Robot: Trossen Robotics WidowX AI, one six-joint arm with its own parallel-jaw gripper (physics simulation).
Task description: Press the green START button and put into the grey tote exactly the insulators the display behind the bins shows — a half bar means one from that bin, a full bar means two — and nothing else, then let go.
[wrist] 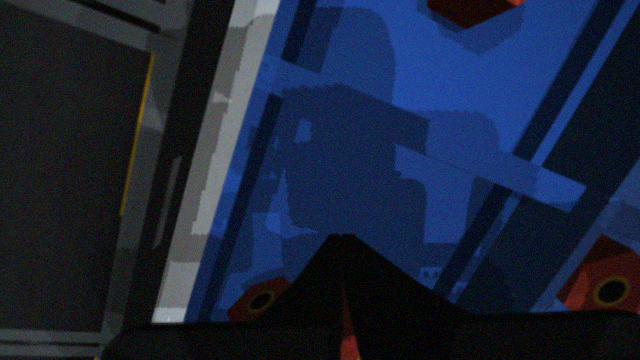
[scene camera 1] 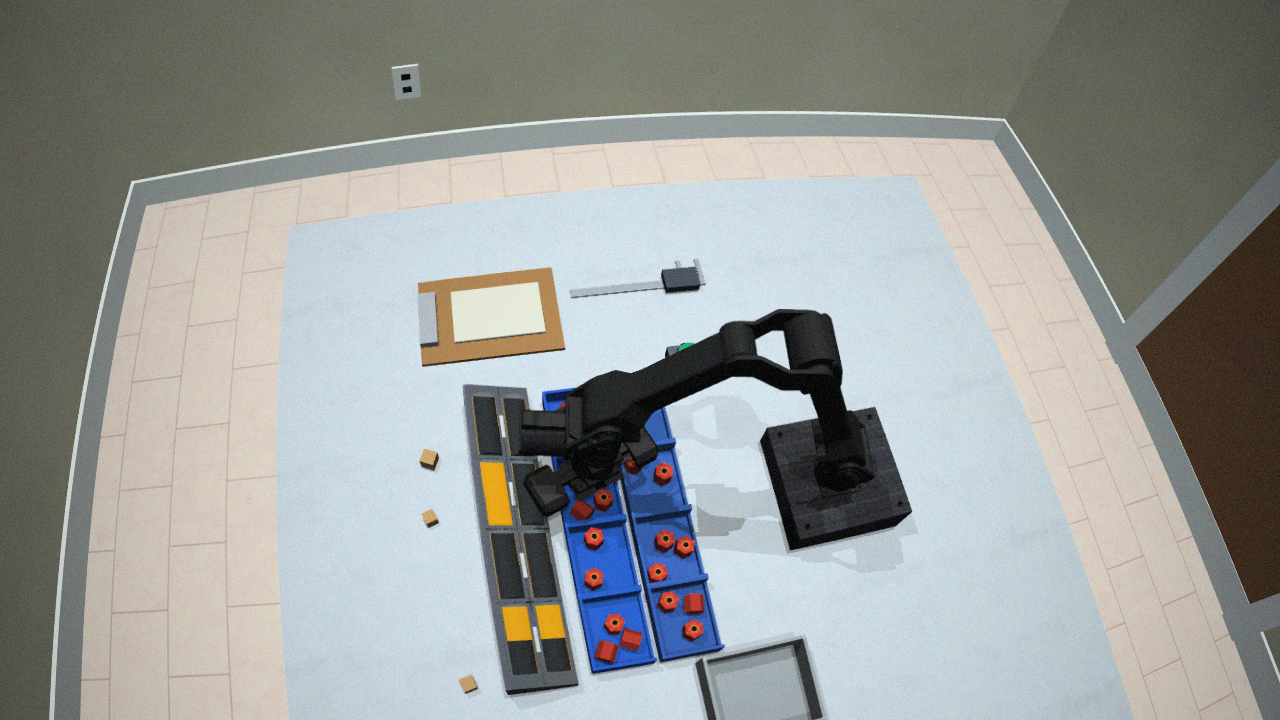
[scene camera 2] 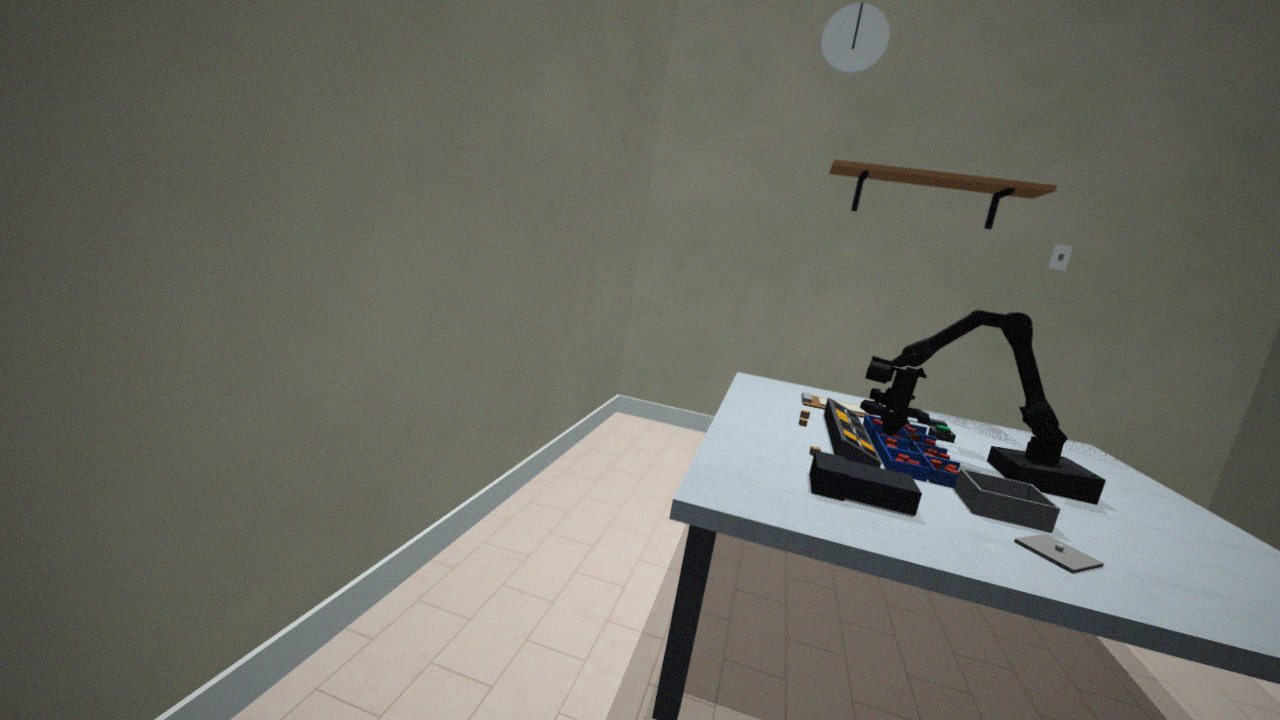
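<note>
My gripper [scene camera 2: 892,428] [wrist: 340,245] is shut and empty, low over the blue bins [scene camera 1: 617,555] [wrist: 450,90]; its tips are hidden by the arm in scene camera 1. Red insulators lie in the bins, one insulator [wrist: 575,295] to the right of the fingers and another insulator [wrist: 255,302] at the left finger. The display [scene camera 1: 520,573] [scene camera 2: 832,438] has one full orange bar in its second row and two half bars in its last row; the arm covers part of it. The green START button [scene camera 1: 685,346] [scene camera 2: 941,429] shows beside the arm. The visible part of the grey tote [scene camera 1: 812,680] [scene camera 2: 1006,510] looks empty.
A clipboard [scene camera 1: 496,313] and a caliper [scene camera 1: 680,279] lie beyond the bins. Small wooden blocks, including one block [scene camera 1: 429,458], lie left of the display. A long black box [scene camera 2: 863,483] and a flat plate [scene camera 2: 1060,552] are near the table edge. The arm base [scene camera 1: 836,514] stands right of the bins.
</note>
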